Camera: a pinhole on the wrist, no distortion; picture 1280 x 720 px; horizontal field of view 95.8 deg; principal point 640.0 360.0 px. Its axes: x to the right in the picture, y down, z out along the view. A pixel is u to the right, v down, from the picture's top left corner.
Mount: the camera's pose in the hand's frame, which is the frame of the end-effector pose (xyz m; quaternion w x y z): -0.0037 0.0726 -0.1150 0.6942 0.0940 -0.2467 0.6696
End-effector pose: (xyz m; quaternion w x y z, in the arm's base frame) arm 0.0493 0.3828 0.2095 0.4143 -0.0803 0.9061 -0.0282
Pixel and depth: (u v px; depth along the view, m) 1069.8 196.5 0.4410
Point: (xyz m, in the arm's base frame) 0.3553 0.5329 -0.1104
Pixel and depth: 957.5 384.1 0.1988
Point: 0.1561 0.4710 0.1736
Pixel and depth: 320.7 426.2 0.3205
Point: 0.1985 0.1768 0.2690
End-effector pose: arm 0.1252 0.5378 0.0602 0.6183 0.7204 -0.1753 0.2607
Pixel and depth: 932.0 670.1 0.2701
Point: -0.0626 0.3596 -0.0123
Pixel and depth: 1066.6 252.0 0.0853
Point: 0.0672 0.5308 0.1264
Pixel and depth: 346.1 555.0 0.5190
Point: 0.1474 0.4150 -0.4316
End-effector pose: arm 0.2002 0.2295 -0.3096 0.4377 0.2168 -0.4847 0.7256
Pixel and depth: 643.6 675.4 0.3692
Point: 0.3950 -0.0242 -0.4051
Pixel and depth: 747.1 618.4 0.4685
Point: 0.3726 -0.1519 -0.3893
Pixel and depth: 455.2 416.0 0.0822
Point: 0.2113 0.2674 -0.3625
